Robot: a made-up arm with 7 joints. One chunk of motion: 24 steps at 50 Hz.
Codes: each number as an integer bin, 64 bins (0 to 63) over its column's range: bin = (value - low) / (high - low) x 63, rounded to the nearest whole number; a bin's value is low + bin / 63 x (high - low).
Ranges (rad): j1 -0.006..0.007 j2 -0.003..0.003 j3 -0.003..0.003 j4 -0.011..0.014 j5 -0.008..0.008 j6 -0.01..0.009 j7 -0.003..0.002
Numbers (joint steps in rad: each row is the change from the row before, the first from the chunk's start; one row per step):
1: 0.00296 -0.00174 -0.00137 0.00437 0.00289 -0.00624 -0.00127
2: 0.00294 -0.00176 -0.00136 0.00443 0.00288 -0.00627 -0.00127
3: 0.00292 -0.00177 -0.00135 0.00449 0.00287 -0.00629 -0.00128
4: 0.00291 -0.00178 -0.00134 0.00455 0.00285 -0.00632 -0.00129
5: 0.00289 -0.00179 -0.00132 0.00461 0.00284 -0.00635 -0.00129
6: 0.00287 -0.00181 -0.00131 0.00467 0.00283 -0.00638 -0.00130
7: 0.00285 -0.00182 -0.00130 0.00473 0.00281 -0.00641 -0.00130
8: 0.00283 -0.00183 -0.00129 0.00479 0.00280 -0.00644 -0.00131
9: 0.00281 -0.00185 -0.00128 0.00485 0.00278 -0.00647 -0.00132
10: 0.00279 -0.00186 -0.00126 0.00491 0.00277 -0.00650 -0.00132
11: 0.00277 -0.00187 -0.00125 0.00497 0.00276 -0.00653 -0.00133
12: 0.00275 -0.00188 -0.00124 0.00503 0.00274 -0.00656 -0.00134
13: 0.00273 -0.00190 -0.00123 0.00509 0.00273 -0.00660 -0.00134
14: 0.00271 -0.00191 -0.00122 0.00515 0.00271 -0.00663 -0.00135
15: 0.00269 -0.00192 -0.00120 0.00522 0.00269 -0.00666 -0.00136
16: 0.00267 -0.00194 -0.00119 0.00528 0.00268 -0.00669 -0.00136
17: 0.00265 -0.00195 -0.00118 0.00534 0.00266 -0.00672 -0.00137
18: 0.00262 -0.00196 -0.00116 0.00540 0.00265 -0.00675 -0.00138
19: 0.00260 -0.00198 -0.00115 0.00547 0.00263 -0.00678 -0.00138
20: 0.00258 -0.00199 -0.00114 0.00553 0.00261 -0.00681 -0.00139
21: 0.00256 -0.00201 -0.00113 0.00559 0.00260 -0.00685 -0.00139
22: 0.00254 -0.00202 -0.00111 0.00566 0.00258 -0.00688 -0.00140
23: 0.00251 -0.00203 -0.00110 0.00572 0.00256 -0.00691 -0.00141
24: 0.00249 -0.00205 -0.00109 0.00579 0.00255 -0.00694 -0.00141
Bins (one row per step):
1: 43 13 17 39 43 12 22
2: 43 13 17 39 43 12 22
3: 43 13 17 39 43 12 22
4: 43 13 17 39 43 12 22
5: 43 13 18 39 43 12 22
6: 43 12 18 39 43 12 21
7: 43 12 18 40 43 12 21
8: 43 12 18 40 43 12 21
9: 43 12 18 40 42 12 21
10: 43 12 18 40 42 12 21
11: 43 12 18 40 42 12 21
12: 42 12 18 40 42 11 21
13: 42 12 19 41 42 11 21
14: 42 11 19 41 42 11 21
15: 42 11 19 41 42 11 21
16: 42 11 19 41 42 11 21
17: 42 11 19 41 42 11 21
18: 42 11 19 41 42 11 20
19: 42 11 19 42 42 11 20
20: 42 11 20 42 42 11 20
21: 41 10 20 42 42 10 20
22: 41 10 20 42 42 10 20
23: 41 10 20 42 42 10 20
24: 41 10 20 42 42 10 20

